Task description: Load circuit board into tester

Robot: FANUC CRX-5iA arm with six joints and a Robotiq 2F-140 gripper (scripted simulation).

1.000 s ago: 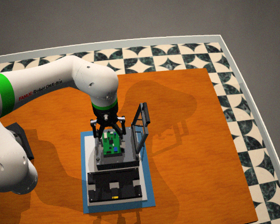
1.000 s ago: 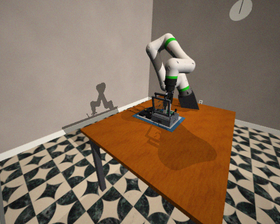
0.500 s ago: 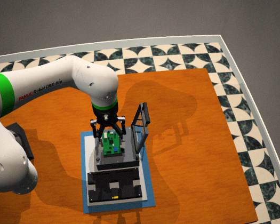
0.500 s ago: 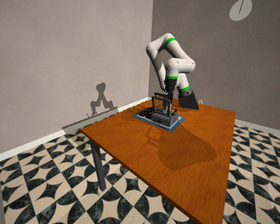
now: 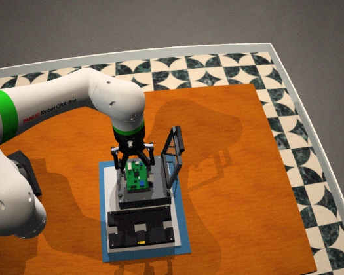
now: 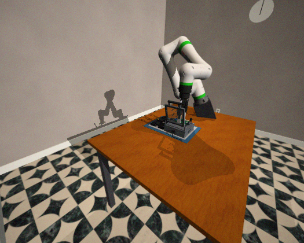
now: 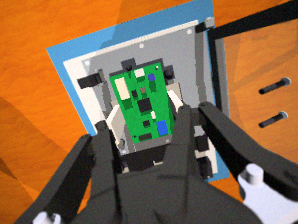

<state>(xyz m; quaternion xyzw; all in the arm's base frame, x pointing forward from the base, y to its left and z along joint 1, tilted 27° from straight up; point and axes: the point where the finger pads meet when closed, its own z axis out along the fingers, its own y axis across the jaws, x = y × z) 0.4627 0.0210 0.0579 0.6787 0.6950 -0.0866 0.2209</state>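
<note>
Now: hand 20 mm above the green circuit board. From my hand the other things lie so: tester lid: 130 mm ahead, 80 mm above; latch hook: 60 mm behind, 60 mm to the left, 20 mm below.
</note>
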